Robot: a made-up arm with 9 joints.
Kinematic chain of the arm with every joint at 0, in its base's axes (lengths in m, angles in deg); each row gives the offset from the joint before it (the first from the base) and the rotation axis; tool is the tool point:
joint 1: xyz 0 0 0.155 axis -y
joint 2: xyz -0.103 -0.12 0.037 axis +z
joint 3: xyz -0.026 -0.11 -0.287 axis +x
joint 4: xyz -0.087 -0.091 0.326 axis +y
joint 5: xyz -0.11 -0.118 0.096 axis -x
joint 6: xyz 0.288 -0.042 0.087 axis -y
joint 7: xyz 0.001 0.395 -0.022 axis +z
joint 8: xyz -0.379 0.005 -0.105 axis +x
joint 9: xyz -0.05 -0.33 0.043 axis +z
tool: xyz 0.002 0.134 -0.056
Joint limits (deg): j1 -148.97..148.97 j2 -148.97..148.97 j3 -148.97..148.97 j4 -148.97..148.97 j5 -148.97..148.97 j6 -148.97..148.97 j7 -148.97..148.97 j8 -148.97..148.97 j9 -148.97..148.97
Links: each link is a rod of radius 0.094 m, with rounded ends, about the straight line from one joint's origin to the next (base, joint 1, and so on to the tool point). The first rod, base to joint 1, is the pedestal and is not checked.
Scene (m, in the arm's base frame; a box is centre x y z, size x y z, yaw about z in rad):
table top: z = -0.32
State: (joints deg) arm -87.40 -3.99 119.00 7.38 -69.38 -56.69 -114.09 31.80 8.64
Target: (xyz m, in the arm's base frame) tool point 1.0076 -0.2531 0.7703
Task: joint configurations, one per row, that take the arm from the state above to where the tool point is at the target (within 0.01 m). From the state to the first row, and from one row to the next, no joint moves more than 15 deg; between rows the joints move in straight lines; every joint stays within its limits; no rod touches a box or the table.
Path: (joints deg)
1: -98.24 -17.32 107.80 -0.76 -65.03 -57.31 -113.41 33.19 10.28
2: -109.08 -30.65 96.60 -8.89 -60.68 -57.92 -112.73 34.58 11.93
3: -119.92 -43.99 85.40 -17.03 -56.33 -58.54 -112.05 35.97 13.57
4: -130.76 -57.32 74.20 -25.16 -51.98 -59.16 -111.37 37.36 15.21

